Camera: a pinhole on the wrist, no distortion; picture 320 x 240 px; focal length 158.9 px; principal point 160.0 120.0 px. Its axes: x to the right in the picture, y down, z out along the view. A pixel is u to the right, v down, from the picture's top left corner.
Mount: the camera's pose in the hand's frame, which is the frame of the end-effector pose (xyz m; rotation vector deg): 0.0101 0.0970 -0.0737 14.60 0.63 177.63
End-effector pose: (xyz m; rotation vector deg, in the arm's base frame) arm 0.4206 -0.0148 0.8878 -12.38 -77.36 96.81
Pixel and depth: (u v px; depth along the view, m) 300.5 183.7 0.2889
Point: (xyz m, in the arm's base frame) 0.3742 -0.3326 0.9149
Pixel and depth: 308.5 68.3 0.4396
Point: 0.1886 -0.5275 0.7113
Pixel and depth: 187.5 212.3 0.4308
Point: 0.2703 -0.2677 1.1514
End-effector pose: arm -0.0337 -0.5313 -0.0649 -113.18 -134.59 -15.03
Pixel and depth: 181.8 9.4 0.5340
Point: 0.4536 -0.3405 -0.4704
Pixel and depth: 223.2 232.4 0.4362
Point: -0.1924 -0.5954 -0.4803
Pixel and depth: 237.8 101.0 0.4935
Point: 0.1831 -0.5694 -0.5172
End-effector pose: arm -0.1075 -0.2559 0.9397 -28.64 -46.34 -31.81
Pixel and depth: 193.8 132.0 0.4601
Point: -0.2819 0.0387 1.1512
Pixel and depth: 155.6 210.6 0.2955
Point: -0.2328 -0.1924 1.1309
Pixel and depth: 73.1 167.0 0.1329
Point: -0.0386 -0.2134 1.0354
